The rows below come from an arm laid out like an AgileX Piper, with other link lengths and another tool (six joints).
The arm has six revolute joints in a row. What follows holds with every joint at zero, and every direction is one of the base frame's.
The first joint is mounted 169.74 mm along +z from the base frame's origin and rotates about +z.
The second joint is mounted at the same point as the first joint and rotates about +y.
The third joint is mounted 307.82 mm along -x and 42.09 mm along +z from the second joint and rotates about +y.
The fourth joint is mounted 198.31 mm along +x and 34.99 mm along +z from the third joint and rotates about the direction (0.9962, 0, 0.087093).
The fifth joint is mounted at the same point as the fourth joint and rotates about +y.
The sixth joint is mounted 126.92 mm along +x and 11.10 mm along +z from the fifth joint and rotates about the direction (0.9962, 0, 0.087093).
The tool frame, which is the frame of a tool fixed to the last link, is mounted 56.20 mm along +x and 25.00 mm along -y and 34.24 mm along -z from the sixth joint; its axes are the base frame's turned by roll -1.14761, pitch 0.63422 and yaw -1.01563 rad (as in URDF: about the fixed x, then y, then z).
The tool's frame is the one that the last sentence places.
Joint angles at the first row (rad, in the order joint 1, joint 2, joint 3, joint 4, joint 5, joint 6):
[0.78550 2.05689 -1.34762 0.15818 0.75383 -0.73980]
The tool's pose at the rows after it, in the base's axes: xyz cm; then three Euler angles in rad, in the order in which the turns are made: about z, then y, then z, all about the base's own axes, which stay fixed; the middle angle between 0 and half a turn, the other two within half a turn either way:
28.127 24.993 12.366 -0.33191 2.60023 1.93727
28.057 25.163 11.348 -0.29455 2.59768 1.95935
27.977 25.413 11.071 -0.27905 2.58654 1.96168
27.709 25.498 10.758 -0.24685 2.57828 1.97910
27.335 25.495 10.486 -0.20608 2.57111 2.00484
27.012 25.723 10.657 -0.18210 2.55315 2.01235
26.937 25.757 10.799 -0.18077 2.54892 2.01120
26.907 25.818 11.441 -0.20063 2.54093 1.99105
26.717 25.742 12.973 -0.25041 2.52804 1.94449
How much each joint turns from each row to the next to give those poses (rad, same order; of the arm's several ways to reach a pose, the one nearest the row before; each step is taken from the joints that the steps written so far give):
[0.00000 0.03303 0.00002 0.01056 -0.01604 0.00341]
[0.00001 0.02803 -0.00239 0.01398 -0.00909 0.00001]
[-0.00001 0.00983 -0.00664 0.01727 0.00000 -0.00001]
[0.00000 0.00829 -0.00171 0.01715 0.00626 0.00000]
[0.00001 0.00643 0.00003 0.01667 0.01173 0.00002]
[0.00000 -0.00198 -0.00757 0.02446 0.01627 0.00000]
[-0.00001 -0.00374 -0.00048 0.00471 0.00361 -0.00001]
[-0.00001 -0.01737 -0.00001 0.00338 0.00383 0.00245]
[0.00182 -0.04670 0.01099 -0.00104 0.00300 0.00902]

